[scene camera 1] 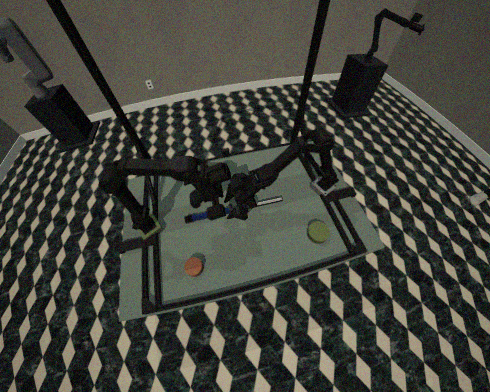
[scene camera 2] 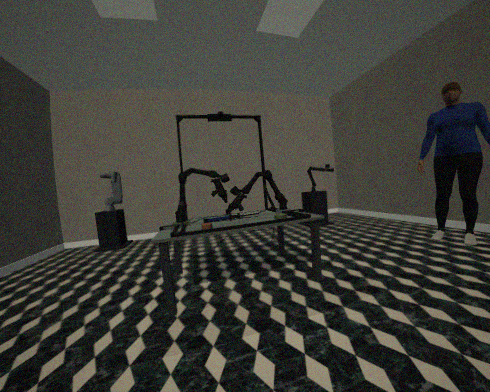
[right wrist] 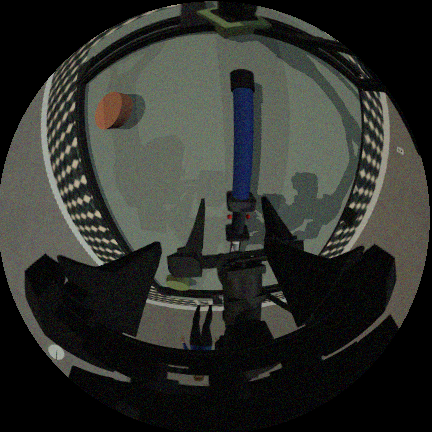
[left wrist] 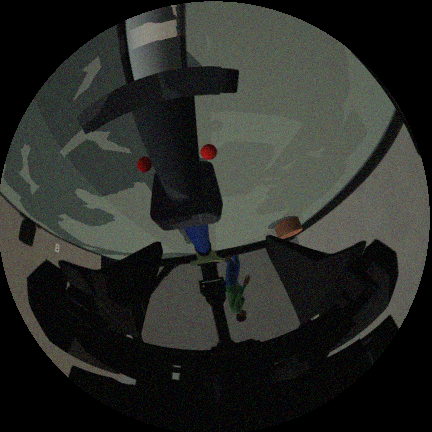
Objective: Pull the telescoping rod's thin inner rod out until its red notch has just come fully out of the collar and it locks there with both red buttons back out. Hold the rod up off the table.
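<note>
The telescoping rod lies on the table. Its blue outer tube [scene camera 1: 198, 217] [left wrist: 199, 239] [right wrist: 243, 140] ends in a black collar [left wrist: 172, 145], with red buttons [left wrist: 208, 152] [right wrist: 248, 217] showing on both sides. The light inner rod [scene camera 1: 270, 200] [left wrist: 152, 37] extends from the collar; no red notch shows. My left gripper [scene camera 1: 234, 202] [right wrist: 234, 196] is open and empty, low above the collar, its fingers on either side of the rod's line. My right gripper [scene camera 1: 206, 207] is open and empty, above the blue tube. The grippers partly hide the rod in scene camera 1.
An orange disc [scene camera 1: 193, 266] [scene camera 2: 207, 226] [left wrist: 288, 227] [right wrist: 114, 110] and a green disc [scene camera 1: 318, 231] [right wrist: 178, 283] lie on the table. My two wrists are close together above the rod. Dark rails [scene camera 1: 260, 285] border the table, and frame posts [scene camera 1: 310, 65] rise behind it.
</note>
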